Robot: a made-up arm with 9 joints.
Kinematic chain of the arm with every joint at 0, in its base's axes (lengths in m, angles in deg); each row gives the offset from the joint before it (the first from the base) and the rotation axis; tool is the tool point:
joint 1: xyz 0 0 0.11 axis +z
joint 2: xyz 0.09 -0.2 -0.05 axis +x
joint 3: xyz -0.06 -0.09 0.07 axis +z
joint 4: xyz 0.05 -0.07 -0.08 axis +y
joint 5: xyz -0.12 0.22 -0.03 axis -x
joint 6: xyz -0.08 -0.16 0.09 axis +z
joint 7: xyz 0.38 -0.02 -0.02 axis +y
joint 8: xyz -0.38 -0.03 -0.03 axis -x
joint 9: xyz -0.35 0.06 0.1 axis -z
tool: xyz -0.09 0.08 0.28
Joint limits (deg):
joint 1: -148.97..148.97
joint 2: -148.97..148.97
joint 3: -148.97..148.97
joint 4: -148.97..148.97
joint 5: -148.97..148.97
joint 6: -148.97..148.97
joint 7: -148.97..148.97
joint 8: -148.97..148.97
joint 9: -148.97..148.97
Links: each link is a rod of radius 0.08 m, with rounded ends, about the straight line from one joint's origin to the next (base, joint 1, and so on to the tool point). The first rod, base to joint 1, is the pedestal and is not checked.
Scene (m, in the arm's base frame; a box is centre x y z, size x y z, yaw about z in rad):
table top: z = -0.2
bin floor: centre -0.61 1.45 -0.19 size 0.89 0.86 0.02 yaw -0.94
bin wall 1: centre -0.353 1.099 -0 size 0.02 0.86 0.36 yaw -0.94
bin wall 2: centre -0.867 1.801 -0 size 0.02 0.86 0.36 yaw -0.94
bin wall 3: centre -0.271 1.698 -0 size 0.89 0.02 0.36 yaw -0.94
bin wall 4: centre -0.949 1.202 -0 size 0.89 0.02 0.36 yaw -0.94
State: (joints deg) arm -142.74 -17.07 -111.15 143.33 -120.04 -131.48 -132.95 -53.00 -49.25
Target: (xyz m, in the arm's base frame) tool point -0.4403 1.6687 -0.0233
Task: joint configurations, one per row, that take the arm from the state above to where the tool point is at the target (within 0.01 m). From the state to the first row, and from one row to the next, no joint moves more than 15 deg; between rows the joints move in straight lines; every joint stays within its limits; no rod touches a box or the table.
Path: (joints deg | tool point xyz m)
1: -144.82 -5.62 -122.30 145.21 -127.64 -137.31 -135.39 -55.28 -49.38 | -1.1816 1.0278 0.7641
2: -146.89 5.83 -133.46 147.09 -135.25 -143.14 -137.84 -57.56 -49.50 | -0.8982 1.4623 0.3691
3: -148.97 17.29 -144.61 148.97 -142.85 -148.97 -140.28 -59.83 -49.63 | -0.4404 1.6687 -0.0234

